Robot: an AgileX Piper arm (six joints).
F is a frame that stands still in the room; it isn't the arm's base.
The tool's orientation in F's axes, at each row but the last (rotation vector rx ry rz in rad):
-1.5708, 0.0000, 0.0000
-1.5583, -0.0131, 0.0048
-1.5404, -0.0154, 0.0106
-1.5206, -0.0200, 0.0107
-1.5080, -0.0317, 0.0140
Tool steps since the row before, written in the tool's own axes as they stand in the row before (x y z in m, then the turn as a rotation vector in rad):
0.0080, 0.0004, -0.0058, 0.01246, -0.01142, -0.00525
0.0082, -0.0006, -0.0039, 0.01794, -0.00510, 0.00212
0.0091, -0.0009, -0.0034, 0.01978, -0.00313, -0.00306
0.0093, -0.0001, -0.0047, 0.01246, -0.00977, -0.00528
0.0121, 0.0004, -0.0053, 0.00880, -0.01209, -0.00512
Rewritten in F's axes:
0.0080, -0.0058, -0.0004, 0.01246, -0.00525, 0.01142
0.0082, -0.0038, 0.0006, 0.01789, 0.00226, 0.00522
0.0092, -0.0033, 0.0008, 0.01982, -0.00283, 0.00310
0.0094, -0.0045, -0.0001, 0.01251, -0.00552, 0.00957
0.0123, -0.0049, -0.0006, 0.00882, -0.00561, 0.01185

